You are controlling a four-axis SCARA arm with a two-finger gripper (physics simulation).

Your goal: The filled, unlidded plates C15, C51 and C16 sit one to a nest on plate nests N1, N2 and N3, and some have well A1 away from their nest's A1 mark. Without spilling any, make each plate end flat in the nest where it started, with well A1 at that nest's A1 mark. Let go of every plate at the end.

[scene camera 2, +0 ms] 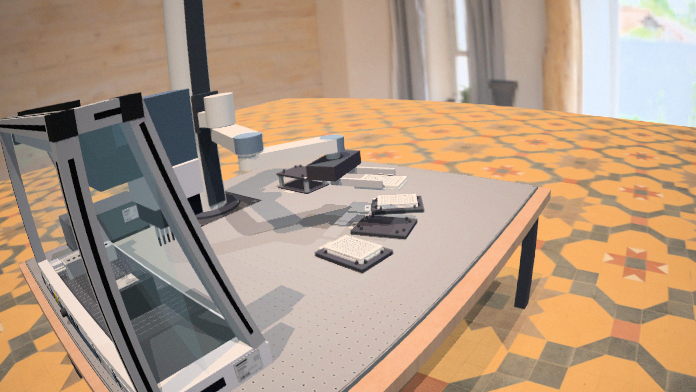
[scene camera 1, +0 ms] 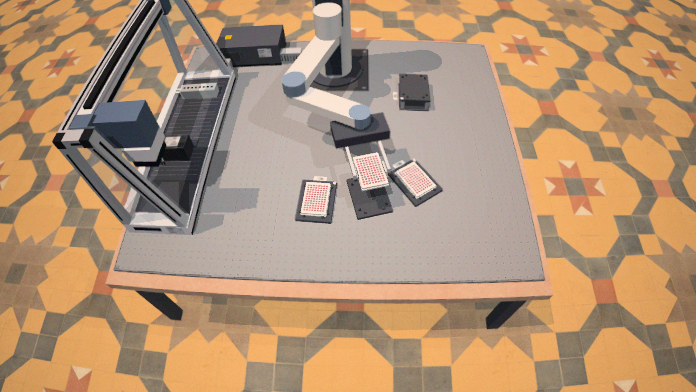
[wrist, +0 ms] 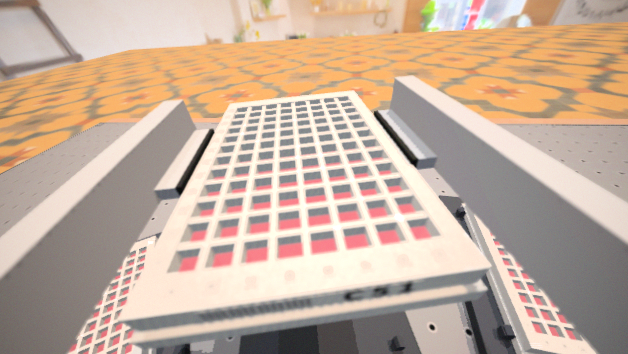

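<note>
My gripper (scene camera 1: 371,168) (scene camera 2: 389,178) (wrist: 293,108) is shut on the long sides of plate C51 (scene camera 1: 370,172) (scene camera 2: 384,181) (wrist: 292,184), whose label faces the wrist camera. The plate looks level, with red liquid in its wells. It is held above the table, over the rear part of the bare middle nest (scene camera 1: 369,204) (scene camera 2: 384,228) in scene camera 1. One filled plate (scene camera 1: 316,198) (scene camera 2: 353,248) (wrist: 112,305) sits on the left nest (scene camera 1: 300,218); another (scene camera 1: 415,179) (scene camera 2: 397,201) (wrist: 530,295) sits on the right nest (scene camera 1: 434,189). Their labels and the A1 letters are unreadable.
A raised dark stand (scene camera 1: 414,87) (scene camera 2: 298,173) is at the back right in scene camera 1. A framed gantry machine (scene camera 1: 214,150) (scene camera 2: 210,262) stands at the left. A black box (scene camera 1: 252,47) is at the back left. The side nests lie close beside the middle nest.
</note>
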